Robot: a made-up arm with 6 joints.
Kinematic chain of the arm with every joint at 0, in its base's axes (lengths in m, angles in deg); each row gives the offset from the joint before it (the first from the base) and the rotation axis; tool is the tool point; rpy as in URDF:
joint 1: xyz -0.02 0 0.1 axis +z
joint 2: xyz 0 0.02 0 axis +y
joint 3: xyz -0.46 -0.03 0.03 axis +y
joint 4: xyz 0.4 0.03 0.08 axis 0.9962 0 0.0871
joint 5: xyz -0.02 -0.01 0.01 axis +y
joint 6: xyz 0.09 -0.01 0 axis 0.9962 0 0.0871
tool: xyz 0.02 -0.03 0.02 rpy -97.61 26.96 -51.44
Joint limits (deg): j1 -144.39..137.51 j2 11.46..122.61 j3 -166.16..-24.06 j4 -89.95..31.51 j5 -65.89..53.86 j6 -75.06..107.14
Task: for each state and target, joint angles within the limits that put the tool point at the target. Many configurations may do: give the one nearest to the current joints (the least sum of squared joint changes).
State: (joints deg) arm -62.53 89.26 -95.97 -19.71 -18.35 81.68
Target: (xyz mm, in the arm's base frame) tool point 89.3 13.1 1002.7
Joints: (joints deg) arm -21.32 72.35 -118.46 -50.94 -50.37 83.75
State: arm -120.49 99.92 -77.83 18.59 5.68 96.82
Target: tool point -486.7 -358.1 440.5
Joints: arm -142.13 99.44 -81.59 16.82 3.40 95.50
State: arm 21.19 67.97 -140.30 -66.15 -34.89 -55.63
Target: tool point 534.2 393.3 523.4
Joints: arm 26.07 112.06 -97.11 -75.01 -35.24 -58.97
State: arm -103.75 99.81 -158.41 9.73 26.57 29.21
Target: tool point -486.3 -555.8 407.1
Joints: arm -128.37 121.65 -112.42 10.99 42.42 34.03
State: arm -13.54 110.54 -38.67 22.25 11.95 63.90
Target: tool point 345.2 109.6 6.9
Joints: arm 17.43 120.71 -41.66 26.90 13.47 66.07
